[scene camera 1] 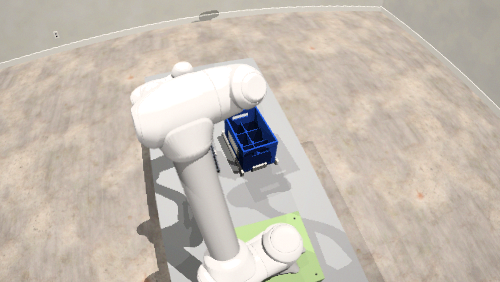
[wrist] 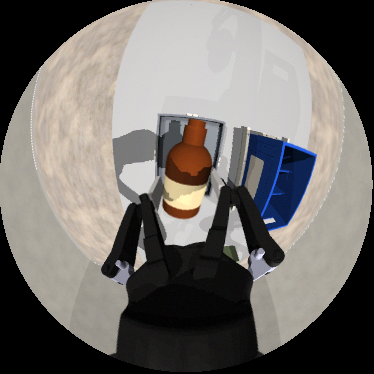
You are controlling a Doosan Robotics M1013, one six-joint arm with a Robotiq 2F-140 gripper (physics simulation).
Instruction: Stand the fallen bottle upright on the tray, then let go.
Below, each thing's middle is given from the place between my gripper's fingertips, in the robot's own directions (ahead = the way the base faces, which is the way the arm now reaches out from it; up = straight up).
Scene:
My gripper is now 20 mm short of the brown bottle (wrist: 188, 163) and 10 mm below it.

